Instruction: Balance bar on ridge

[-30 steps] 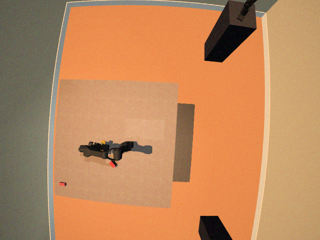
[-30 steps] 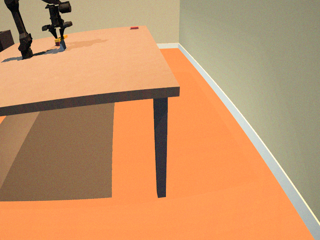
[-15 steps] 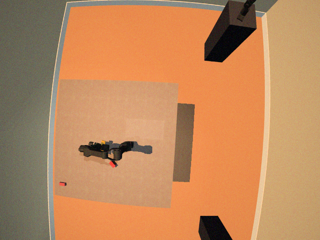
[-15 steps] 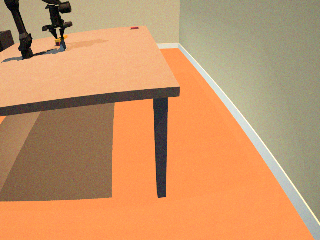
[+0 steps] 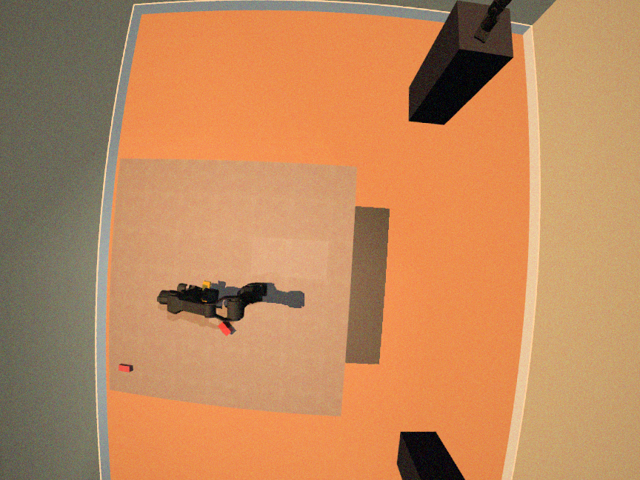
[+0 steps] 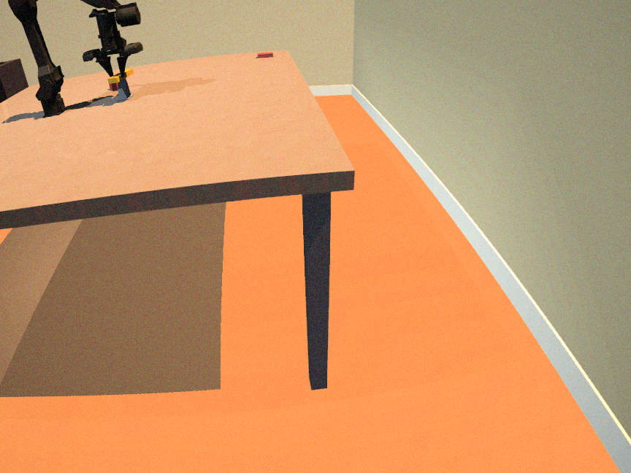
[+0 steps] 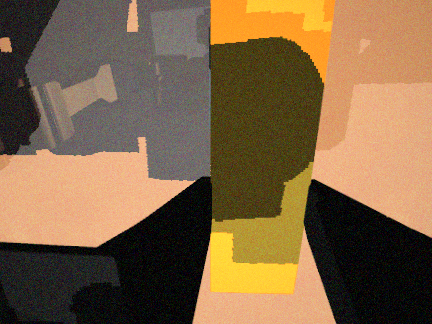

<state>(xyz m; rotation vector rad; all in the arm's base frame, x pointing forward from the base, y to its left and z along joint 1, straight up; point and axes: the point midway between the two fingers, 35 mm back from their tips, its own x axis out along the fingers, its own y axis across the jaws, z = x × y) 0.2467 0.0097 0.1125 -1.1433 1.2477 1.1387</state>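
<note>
Now: gripper tip 30 mm to the right of the yellow-orange bar.
</note>
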